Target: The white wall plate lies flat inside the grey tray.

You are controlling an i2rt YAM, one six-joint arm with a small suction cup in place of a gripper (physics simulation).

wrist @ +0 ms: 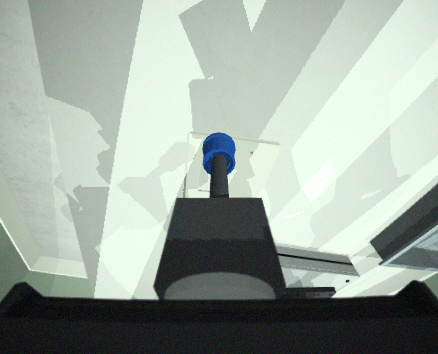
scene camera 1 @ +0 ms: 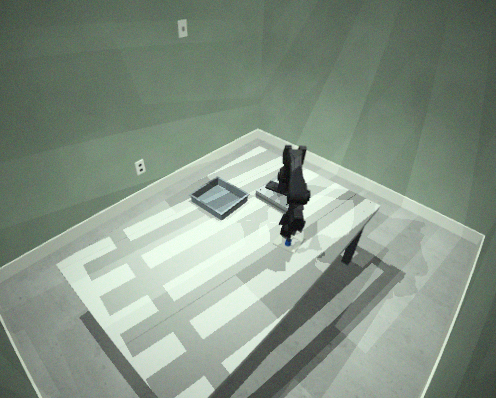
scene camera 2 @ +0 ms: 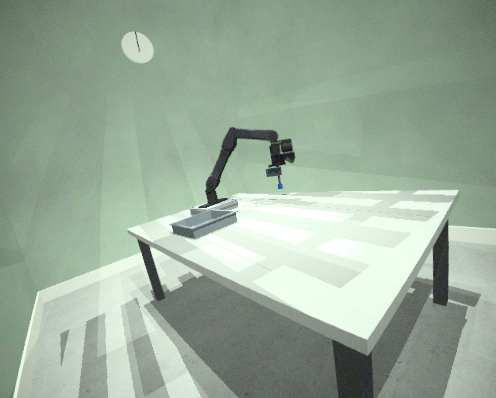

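On the table rests a grey tray [scene camera 1: 220, 198]. I find the grey tray in the wrist view [wrist: 400, 245] too, and also in scene camera 2 [scene camera 2: 196, 226]. My suction cup [wrist: 218, 141] is 11 cm from the middle of a white wall plate [wrist: 251, 172], and the cup carries nothing.
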